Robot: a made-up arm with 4 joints.
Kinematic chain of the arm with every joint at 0, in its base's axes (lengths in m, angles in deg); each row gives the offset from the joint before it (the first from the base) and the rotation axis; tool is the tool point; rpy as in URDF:
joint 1: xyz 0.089 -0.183 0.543 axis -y
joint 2: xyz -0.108 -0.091 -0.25 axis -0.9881 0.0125 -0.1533
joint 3: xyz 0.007 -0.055 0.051 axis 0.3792 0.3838 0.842
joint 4: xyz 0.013 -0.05 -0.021 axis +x
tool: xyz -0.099 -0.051 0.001 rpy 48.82 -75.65 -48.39
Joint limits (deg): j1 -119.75..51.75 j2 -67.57..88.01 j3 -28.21..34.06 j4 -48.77..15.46
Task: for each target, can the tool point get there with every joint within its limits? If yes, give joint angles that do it. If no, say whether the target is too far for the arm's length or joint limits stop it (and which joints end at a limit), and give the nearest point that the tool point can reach.
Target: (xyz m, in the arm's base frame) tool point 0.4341 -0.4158 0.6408
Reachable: no: joint limits stop it (at a limit: joint 1) | nearest point 0.0992 -0.3227 0.7168 | short by 0.356 m
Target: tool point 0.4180 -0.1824 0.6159
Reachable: no: joint limits stop it (at a limit: joint 1, joint 3) | nearest point 0.1009 -0.2414 0.7092 | short by 0.336 m
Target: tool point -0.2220 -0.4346 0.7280
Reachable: yes | joints -99.73 -38.40 25.25 -6.01
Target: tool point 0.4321 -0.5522 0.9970
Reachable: no: too far | nearest point 0.0717 -0.3640 0.7932 | short by 0.455 m
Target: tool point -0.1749 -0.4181 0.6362
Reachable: yes | joints -65.35 -1.67 -6.15 -25.88
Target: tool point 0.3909 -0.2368 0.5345
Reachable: no: joint limits stop it (at a limit: joint 1, joint 3) | nearest point 0.1029 -0.2603 0.7079 | short by 0.337 m
